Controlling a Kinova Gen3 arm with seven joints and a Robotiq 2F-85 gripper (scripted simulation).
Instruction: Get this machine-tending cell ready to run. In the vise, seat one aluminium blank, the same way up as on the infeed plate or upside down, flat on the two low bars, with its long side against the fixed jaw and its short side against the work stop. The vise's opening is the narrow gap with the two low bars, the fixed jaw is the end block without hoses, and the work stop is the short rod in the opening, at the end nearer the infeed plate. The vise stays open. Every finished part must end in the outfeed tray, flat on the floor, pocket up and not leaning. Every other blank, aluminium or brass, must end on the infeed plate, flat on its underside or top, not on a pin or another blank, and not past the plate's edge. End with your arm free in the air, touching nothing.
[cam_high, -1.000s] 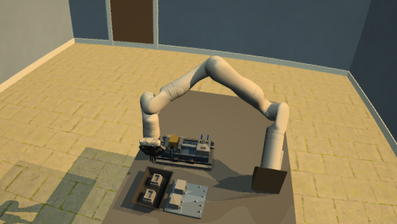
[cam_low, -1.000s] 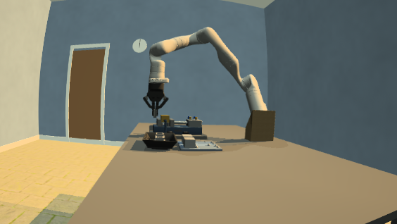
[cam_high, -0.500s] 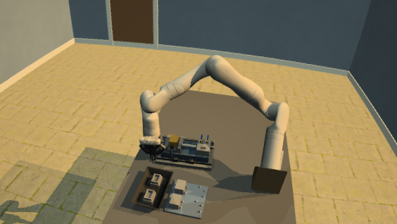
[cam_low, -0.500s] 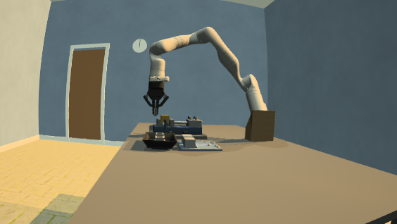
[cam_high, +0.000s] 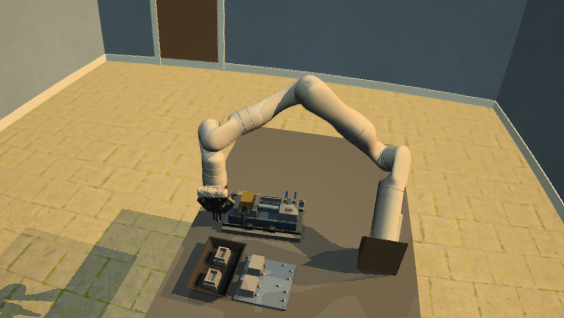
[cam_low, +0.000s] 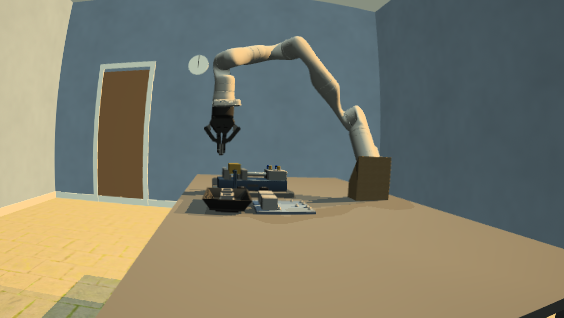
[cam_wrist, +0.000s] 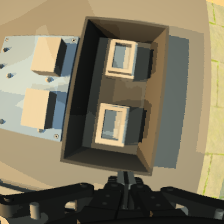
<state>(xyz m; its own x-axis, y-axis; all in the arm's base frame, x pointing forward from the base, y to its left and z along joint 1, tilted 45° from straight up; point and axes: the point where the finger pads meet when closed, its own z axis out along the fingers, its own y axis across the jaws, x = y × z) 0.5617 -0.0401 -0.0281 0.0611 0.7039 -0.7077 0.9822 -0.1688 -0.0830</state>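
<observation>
Right now my hand is 8 cm past the brass blank, 18 cm to the left of it and 7 cm above it. Also, from my hand: vise 14 cm behind, 17 cm to the right, 13 cm below.
</observation>
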